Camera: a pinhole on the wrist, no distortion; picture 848 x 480 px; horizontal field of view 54.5 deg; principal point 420.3 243.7 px. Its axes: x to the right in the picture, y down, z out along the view. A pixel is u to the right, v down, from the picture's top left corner.
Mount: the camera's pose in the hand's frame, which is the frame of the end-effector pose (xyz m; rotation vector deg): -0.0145 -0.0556 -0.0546 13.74 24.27 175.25
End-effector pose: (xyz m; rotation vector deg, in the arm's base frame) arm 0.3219 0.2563 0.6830 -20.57 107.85 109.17
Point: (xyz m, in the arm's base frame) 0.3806 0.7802 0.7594
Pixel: 563 327
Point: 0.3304 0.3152 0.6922
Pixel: 491 66
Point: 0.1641 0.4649 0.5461
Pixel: outside the picture
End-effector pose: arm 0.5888 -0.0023 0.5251 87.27 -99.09 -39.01
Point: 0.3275 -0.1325 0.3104
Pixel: 310 413
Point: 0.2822 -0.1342 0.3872
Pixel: 290 238
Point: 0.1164 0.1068 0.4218
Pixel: 704 35
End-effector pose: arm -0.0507 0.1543 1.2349 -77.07 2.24 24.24
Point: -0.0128 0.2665 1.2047
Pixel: 141 18
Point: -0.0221 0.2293 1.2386
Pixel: 193 117
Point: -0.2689 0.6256 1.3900
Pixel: 699 405
